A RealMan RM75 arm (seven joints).
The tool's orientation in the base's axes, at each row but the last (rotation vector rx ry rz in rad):
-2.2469 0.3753 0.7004
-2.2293 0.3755 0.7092
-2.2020 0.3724 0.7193
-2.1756 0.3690 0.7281
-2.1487 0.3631 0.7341
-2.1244 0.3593 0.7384
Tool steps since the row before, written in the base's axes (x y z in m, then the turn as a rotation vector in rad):
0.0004 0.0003 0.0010 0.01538 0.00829 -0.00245
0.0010 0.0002 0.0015 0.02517 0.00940 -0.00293
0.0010 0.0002 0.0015 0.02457 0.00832 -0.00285
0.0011 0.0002 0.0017 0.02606 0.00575 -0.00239
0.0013 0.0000 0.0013 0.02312 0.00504 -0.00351
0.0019 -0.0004 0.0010 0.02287 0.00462 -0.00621
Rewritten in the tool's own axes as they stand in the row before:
-0.0003 -0.0010 -0.0005 0.01342 -0.01132 0.00176
-0.0001 -0.0015 -0.0011 0.02151 -0.01634 -0.00080
-0.0001 -0.0015 -0.0010 0.02102 -0.01539 -0.00143
-0.0002 -0.0017 -0.0011 0.02198 -0.01474 -0.00420
0.0002 -0.0014 -0.0011 0.02035 -0.01218 -0.00309
0.0009 -0.0013 -0.0015 0.02183 -0.01012 -0.00204

